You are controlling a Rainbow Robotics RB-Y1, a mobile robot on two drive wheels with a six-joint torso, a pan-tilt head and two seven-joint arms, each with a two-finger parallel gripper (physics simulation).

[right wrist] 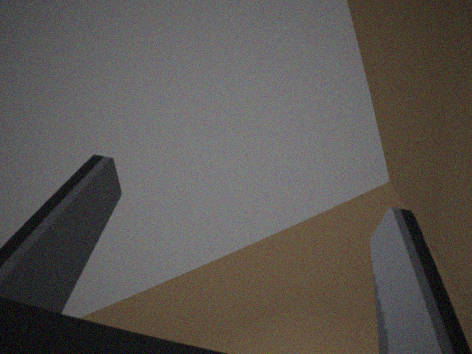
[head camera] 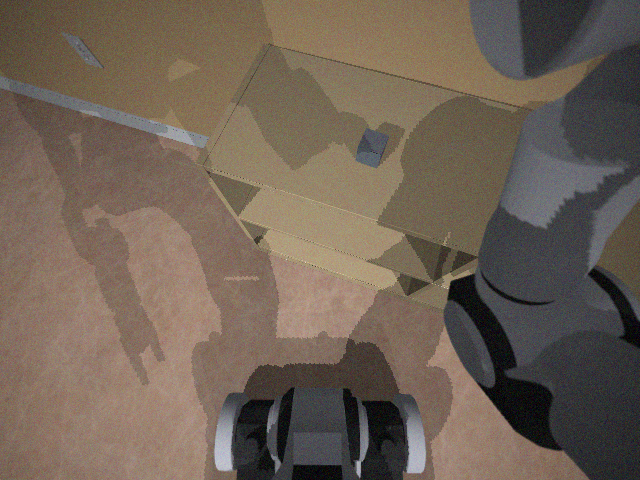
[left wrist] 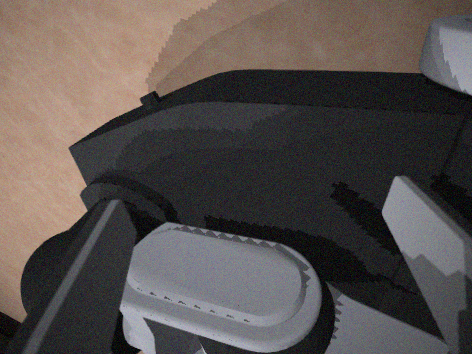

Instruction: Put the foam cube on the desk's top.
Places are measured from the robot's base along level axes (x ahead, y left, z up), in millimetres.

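Pixels of known places: left gripper, fingertip midpoint: (left wrist: 258,205); right gripper, fingertip midpoint: (right wrist: 244,199).
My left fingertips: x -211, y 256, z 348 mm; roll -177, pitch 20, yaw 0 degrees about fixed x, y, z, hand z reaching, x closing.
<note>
Behind a point stands the place of what it marks.
A small blue-grey foam cube (head camera: 372,148) {y -103, x 608, z 659 mm} rests on the top of the tan desk (head camera: 320,180) {y -3, x 566, z 611 mm}, right of the middle of that top in the head view. Shadows fall around it. My right gripper (right wrist: 244,199) {y -74, x 475, z 1318 mm} is open, with wall and ceiling behind its fingers in the right wrist view. It does not show in the head view, so its distance from the cube cannot be told. My left gripper (left wrist: 258,205) {y 256, x -211, z 348 mm} is open, above the robot's own dark base in the left wrist view. The cube does not show in either wrist view.
My right arm (head camera: 537,248) {y -148, x 313, z 953 mm} covers the desk's right end in the head view. Open shelves (head camera: 320,222) {y 0, x 584, z 346 mm} show along the desk's front. The robot's base (head camera: 317,434) stands below the desk in the picture. A white skirting board (head camera: 129,121) {y 889, x 1211, z 47 mm} runs along the wall at the left.
</note>
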